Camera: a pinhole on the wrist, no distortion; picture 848 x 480 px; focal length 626.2 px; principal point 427.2 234.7 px. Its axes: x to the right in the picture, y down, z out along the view. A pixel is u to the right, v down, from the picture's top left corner.
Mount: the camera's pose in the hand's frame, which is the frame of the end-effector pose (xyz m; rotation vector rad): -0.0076 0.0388 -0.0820 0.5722 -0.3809 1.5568
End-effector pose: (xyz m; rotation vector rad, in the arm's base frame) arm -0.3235 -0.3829 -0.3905 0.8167 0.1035 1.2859
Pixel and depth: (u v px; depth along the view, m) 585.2 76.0 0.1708
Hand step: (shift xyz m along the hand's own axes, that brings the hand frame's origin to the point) 0.0567 -0.0191 0.0774
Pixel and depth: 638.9 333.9 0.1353
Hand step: -0.0120 -0.0016 0.0566
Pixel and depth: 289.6 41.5 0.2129
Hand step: 0.0845 -0.1150 0.0583
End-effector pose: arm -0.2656 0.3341 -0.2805 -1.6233 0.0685 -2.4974
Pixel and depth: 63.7 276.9 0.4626
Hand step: 0.0205 -0.4455 0.1455
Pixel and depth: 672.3 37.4 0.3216
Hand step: 0.1330 -0.0319 0.2417
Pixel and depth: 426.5 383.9 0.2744
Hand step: -0.0379 -0.1213 0.1483
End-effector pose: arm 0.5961 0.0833 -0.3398 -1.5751 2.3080 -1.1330
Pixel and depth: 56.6 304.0 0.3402
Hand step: -0.0016 -0.3216 0.0846
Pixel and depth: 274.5 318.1 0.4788
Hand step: -0.0103 -0.3323 0.2485
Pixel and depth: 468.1 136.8 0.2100
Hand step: 0.0514 -0.0661 0.0937
